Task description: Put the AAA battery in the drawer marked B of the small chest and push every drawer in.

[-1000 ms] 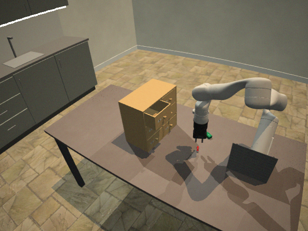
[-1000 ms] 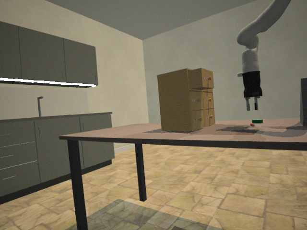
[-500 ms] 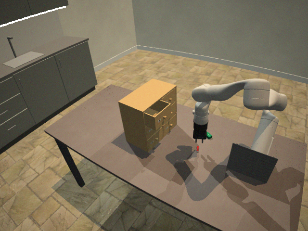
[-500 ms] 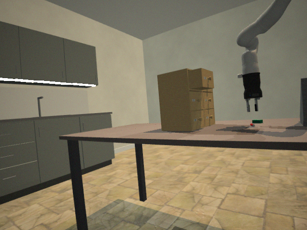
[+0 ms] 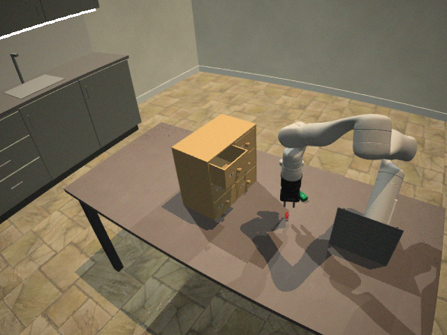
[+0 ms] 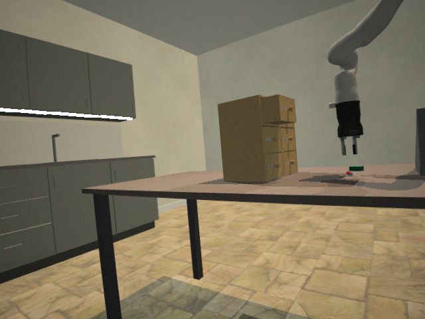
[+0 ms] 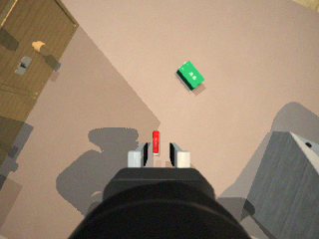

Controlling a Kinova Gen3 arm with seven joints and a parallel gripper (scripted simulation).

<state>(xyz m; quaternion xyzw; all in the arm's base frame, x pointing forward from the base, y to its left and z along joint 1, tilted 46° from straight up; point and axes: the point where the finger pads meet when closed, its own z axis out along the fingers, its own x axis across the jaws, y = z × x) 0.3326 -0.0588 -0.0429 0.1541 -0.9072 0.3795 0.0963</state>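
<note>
My gripper is now 80 mm above the red AAA battery. From my hand the other things lie so: green block 150 mm to the right, 80 mm below.
</note>
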